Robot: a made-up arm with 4 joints.
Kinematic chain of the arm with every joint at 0, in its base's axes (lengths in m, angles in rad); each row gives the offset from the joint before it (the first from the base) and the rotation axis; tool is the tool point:
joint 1: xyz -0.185 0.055 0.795 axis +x
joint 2: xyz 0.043 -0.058 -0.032 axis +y
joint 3: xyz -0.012 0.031 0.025 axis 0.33 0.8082 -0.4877
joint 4: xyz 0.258 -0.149 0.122 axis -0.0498 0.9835 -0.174
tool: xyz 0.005 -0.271 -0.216
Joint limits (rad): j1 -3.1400..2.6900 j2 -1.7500..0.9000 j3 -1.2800..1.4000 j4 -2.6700..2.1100
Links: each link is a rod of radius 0.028 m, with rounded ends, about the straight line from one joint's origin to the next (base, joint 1, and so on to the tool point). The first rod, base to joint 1, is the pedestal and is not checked.
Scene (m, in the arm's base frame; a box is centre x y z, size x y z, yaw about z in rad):
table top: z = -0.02
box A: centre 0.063 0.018 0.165 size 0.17 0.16 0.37 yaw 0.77
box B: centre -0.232 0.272 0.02 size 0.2 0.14 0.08 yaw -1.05
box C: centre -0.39 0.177 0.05 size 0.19 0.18 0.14 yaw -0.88
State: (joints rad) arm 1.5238 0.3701 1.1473 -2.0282
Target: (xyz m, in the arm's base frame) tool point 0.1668 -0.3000 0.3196
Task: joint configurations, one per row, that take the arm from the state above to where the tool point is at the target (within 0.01 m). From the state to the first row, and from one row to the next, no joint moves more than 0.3 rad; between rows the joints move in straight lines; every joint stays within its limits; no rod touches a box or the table.
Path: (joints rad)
1: 1.2645 0.4458 1.1834 -2.1199
2: 1.0052 0.5215 1.2195 -2.2116
3: 0.7460 0.5972 1.2556 -2.3033
4: 0.4867 0.6729 1.2917 -2.3949
5: 0.2274 0.7486 1.3278 -2.4866
6: -0.0319 0.8243 1.3639 -2.5783
7: -0.2912 0.9000 1.4000 -2.6700
8: -0.0243 0.6768 1.2822 -2.6360
9: 0.2425 0.4536 1.1644 -2.6019
10: 0.5094 0.2304 1.0466 -2.5679
11: 0.7762 0.0072 0.9288 -2.5339

